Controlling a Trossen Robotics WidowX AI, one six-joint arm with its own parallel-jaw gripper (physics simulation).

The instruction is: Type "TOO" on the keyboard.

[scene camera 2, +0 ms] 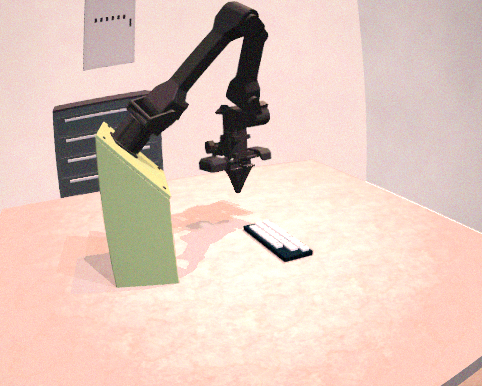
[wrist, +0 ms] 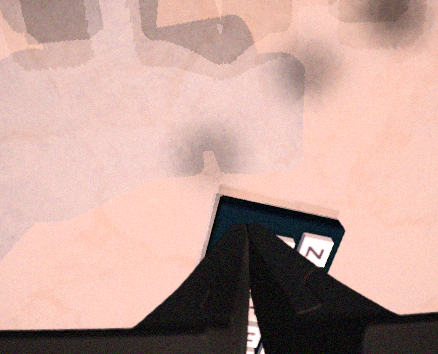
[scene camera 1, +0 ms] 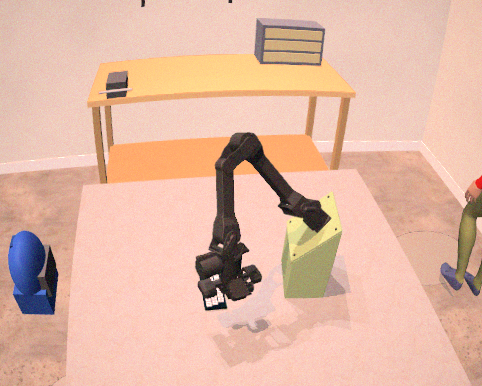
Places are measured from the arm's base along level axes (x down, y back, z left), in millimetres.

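Where they show: gripper, between the fingertips: (scene camera 2: pixel 237 192) (wrist: pixel 245 237) (scene camera 1: pixel 228 298); arm's base, origin of its link: (scene camera 2: pixel 122 145) (scene camera 1: pixel 320 221).
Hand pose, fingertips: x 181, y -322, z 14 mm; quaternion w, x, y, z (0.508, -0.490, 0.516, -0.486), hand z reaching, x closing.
Note:
Each offset is from my fingertips to the top centre of the thing. "spot": to the spot under its first point.
The dark keyboard with white keys @(dx +72, dy +11, dz -139 mm) (scene camera 1: pixel 215 300) (scene camera 2: pixel 280 242) (wrist: pixel 270 212) lies flat on the table. In the wrist view its end with the Z key @(spot: dx +72, dy -40, dz -57 mm) (wrist: pixel 316 251) shows past the fingers. A sliver of another white key shows beside Z, its letter hidden. The fingers cover most of the other keys; the T and O keys cannot be made out. My gripper (scene camera 2: pixel 238 190) (wrist: pixel 245 236) is shut and empty, its tips together and pointing down. It hangs well above the table, apart from the keyboard. In the wrist view the tips overlap the keyboard's end, left of Z. The arm hides much of the keyboard in scene camera 1.
The arm stands on a green slanted pedestal (scene camera 1: pixel 310 265) (scene camera 2: pixel 137 225) beside the keyboard. A wooden bench (scene camera 1: pixel 200 75) with a drawer box (scene camera 1: pixel 292 45) stands behind the table. A blue object (scene camera 1: pixel 30 270) stands left of the table, and a person's legs (scene camera 1: pixel 467 240) show at right.

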